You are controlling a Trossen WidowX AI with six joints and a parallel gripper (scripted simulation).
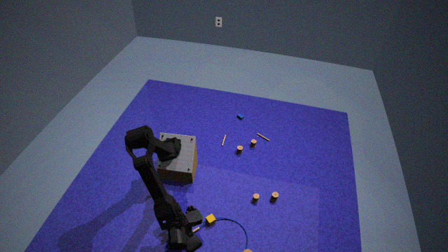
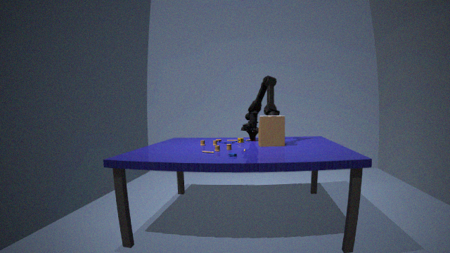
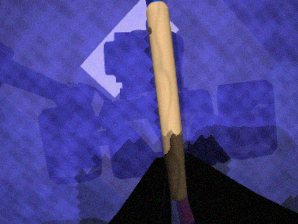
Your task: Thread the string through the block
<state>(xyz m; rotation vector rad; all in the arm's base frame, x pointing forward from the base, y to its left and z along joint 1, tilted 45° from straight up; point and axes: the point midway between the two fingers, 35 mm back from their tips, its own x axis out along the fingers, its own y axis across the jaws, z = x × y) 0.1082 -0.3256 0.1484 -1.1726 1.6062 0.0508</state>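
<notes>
Now: the thin wooden stick 3 cm ahead of my gripper tip, 3 cm to the left of it and 1 cm above it. Also, from my gripper tip: red object 2 cm behind, 4 cm to the right, 1 cm above; then yellow wooden block 9 cm ahead, 8 cm to the left, 2 cm above; then round wooden button 25 cm ahead, 4 cm to the right, 1 cm above.
</notes>
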